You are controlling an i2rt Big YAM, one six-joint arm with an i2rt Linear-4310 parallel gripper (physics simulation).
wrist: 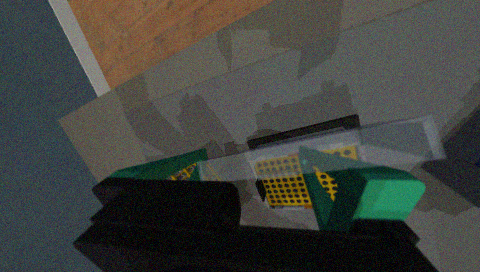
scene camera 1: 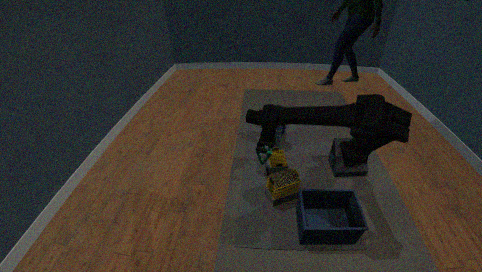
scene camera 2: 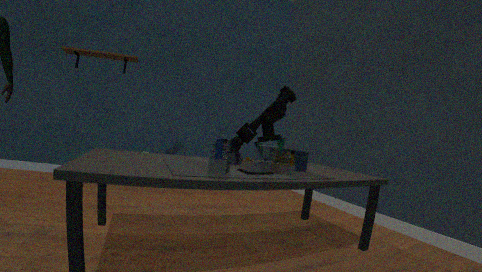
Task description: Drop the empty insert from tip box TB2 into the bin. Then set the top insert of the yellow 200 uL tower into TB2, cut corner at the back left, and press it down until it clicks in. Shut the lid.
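Note:
Tip box TB2 has a yellow perforated insert (scene camera 1: 278,158) (wrist: 287,191) lying in it. Its clear lid (wrist: 400,141) stands raised and open. My gripper (scene camera 1: 265,154) (scene camera 2: 270,144) (wrist: 250,152) is open and empty, with its green fingertips spread above the box near the lid. The yellow 200 uL tower (scene camera 1: 283,183) (scene camera 2: 285,157) stands beside TB2 towards the bin; in the wrist view a part of the yellow tower (wrist: 183,173) shows behind the left fingertip. The dark blue bin (scene camera 1: 331,236) (scene camera 2: 301,160) stands past the tower. Whether anything lies in the bin is too dark to tell.
A blue rack tower (scene camera 2: 220,148) stands on the other side of TB2, partly hidden behind the arm in the first scene view. A thin black bar (wrist: 305,131) runs along the box's side in the wrist view. A person (scene camera 1: 350,40) stands beyond the table.

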